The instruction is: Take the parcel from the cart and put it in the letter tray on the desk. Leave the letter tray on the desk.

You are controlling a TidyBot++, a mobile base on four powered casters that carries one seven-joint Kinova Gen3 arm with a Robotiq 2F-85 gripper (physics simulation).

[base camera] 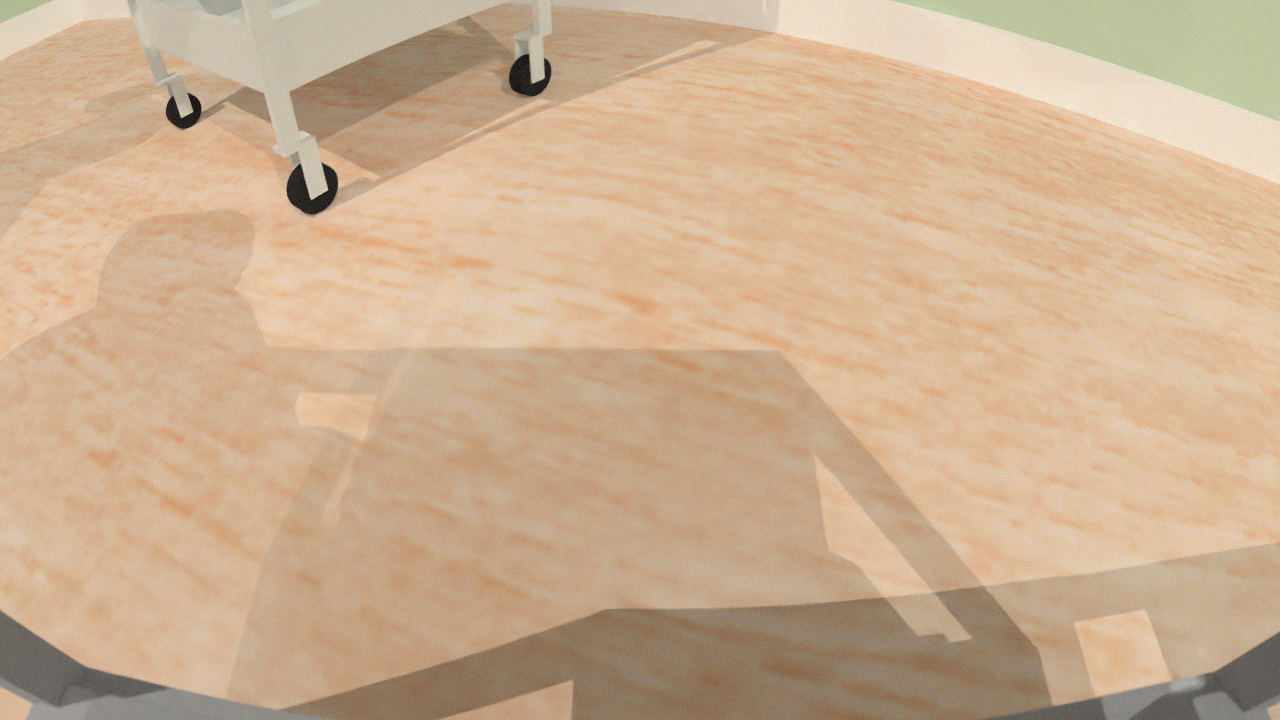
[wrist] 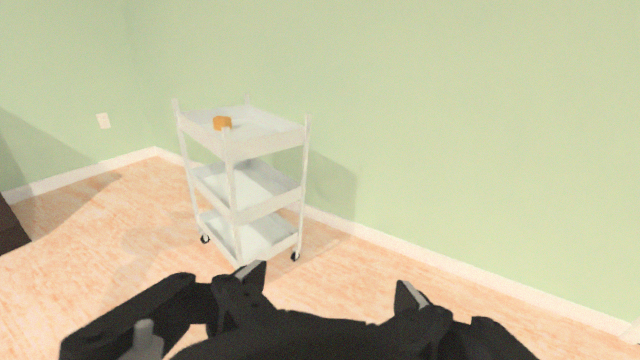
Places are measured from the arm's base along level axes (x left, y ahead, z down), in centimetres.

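Pixels of known places: gripper, fingertip midpoint: (wrist: pixel 328 285).
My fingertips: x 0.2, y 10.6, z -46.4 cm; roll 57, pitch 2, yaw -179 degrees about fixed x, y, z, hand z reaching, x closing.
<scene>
Behind a point stands the place of what it marks.
A small orange parcel (wrist: pixel 222 123) {z -29.9, x 48.6, y 91.4 cm} lies on the top shelf of the white three-shelf cart, close to the shelf's near left edge. The cart (wrist: pixel 268 145) {z -29.4, x 23.7, y 74.7 cm} (base camera: pixel 358 46) {z 25.3, x 27.2, y 70.2 cm} stands left of centre in the wrist view; its lower part and black wheels show at the upper left of the base camera view. My gripper (wrist: pixel 328 285) {z -46.4, x 0.2, y 10.6 cm} is open and empty, its two fingertips wide apart at the bottom of the wrist view, some way from the cart. The letter tray and the desk top do not show in either view.
A green wall (wrist: pixel 450 125) {z -37.8, x -48.1, y 104.4 cm} with a white baseboard (wrist: pixel 430 252) {z 31.2, x -60.1, y 98.7 cm} runs behind and right of the cart. A dark brown piece of furniture (wrist: pixel 11 230) {z 29.0, x 156.9, y 65.5 cm} shows at the left edge of the wrist view. A wall outlet (wrist: pixel 103 120) {z -0.9, x 181.4, y 155.3 cm} is on the left wall. Shadows fall across the wooden floor (base camera: pixel 716 223) {z 39.7, x -5.4, y 59.8 cm}.
</scene>
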